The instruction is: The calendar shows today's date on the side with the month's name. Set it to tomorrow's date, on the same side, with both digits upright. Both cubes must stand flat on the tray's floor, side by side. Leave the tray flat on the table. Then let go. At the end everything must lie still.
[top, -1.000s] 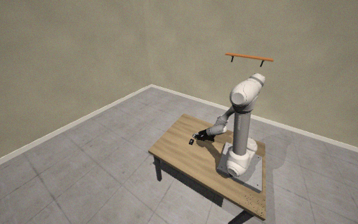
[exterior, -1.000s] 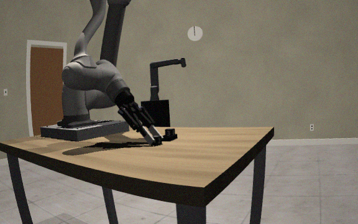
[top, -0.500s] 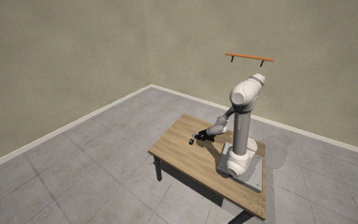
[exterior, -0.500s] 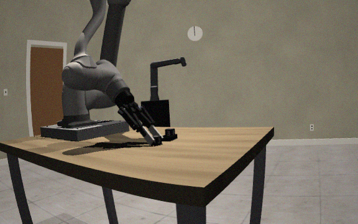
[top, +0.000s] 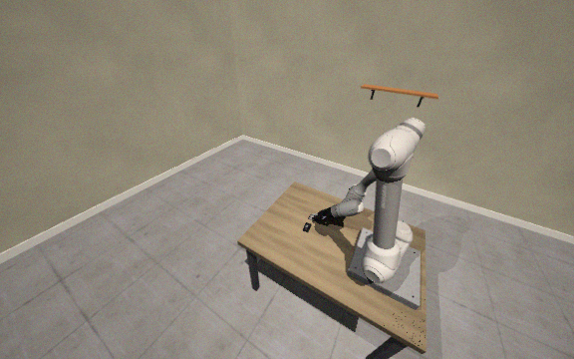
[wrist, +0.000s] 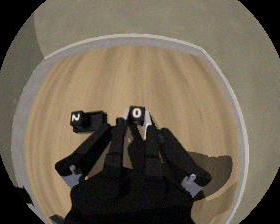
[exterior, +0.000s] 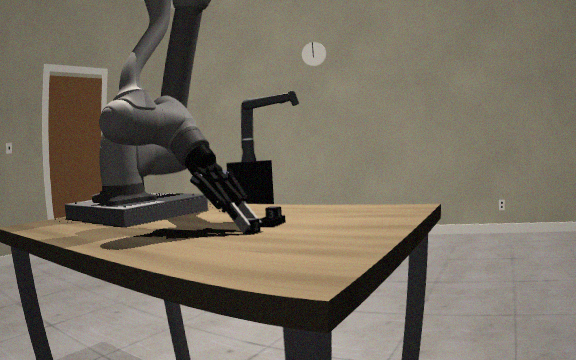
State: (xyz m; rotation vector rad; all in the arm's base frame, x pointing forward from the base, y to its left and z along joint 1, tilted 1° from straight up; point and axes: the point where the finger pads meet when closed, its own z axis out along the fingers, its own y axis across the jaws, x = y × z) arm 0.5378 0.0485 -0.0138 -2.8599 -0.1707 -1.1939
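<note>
Right now the dark cube is 2 cm below my hand and 2 cm ahead of it. From my hand the other things lie so: dark calendar tray 10 cm to the left, 3 cm below, 2 cm behind.
</note>
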